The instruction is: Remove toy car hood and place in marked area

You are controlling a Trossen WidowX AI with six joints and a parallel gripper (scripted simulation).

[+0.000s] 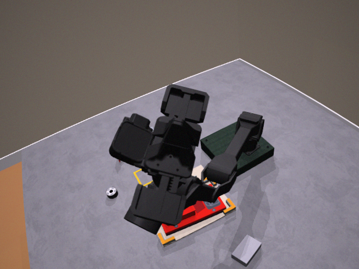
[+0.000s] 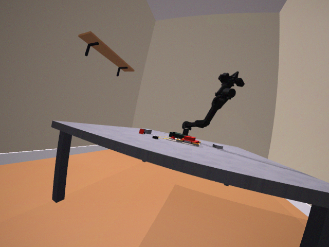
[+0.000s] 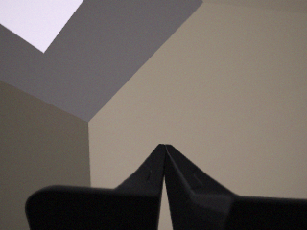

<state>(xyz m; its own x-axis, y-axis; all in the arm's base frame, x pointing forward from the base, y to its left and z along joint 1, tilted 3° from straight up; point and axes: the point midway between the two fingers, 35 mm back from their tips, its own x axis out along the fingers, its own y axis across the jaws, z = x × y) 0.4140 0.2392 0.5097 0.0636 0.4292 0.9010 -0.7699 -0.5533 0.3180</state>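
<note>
The hood lies 520 mm below my gripper tip, 250 mm to the right of it and 80 mm behind it. The rest, counted from my gripper tip: white wheel: 550 mm below, 480 mm to the right, 40 mm ahead.
</note>
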